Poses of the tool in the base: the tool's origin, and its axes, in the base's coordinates. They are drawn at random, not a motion.
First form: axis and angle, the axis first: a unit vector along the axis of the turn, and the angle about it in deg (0 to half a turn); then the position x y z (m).
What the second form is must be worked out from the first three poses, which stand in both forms.
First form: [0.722 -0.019 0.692 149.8 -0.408 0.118 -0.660]
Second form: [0.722 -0.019 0.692 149.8 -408 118 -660]
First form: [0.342 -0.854 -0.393 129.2 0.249 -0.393 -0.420]
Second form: [0.342 -0.854 -0.393 129.2 249 -393 -420]
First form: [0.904 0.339 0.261 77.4 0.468 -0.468 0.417]
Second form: [0.904 0.339 0.261 77.4 468 -468 417]
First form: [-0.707 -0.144 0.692 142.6 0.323 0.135 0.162]
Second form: [-0.707 -0.144 0.692 142.6 323 135 162]
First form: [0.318 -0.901 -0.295 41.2 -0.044 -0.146 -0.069]
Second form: [0.318 -0.901 -0.295 41.2 -44 -146 -69]
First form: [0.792 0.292 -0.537 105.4 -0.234 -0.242 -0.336]
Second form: [0.792 0.292 -0.537 105.4 -234 -242 -336]
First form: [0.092 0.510 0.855 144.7 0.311 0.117 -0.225]
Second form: [0.092 0.510 0.855 144.7 311 117 -225]
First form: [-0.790 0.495 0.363 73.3 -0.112 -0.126 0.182]
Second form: [-0.790 0.495 0.363 73.3 -112 -126 182]
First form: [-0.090 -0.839 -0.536 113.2 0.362 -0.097 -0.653]
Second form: [-0.090 -0.839 -0.536 113.2 362 -97 -653]
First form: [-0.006 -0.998 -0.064 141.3 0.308 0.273 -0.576]
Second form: [-0.006 -0.998 -0.064 141.3 308 273 -576]
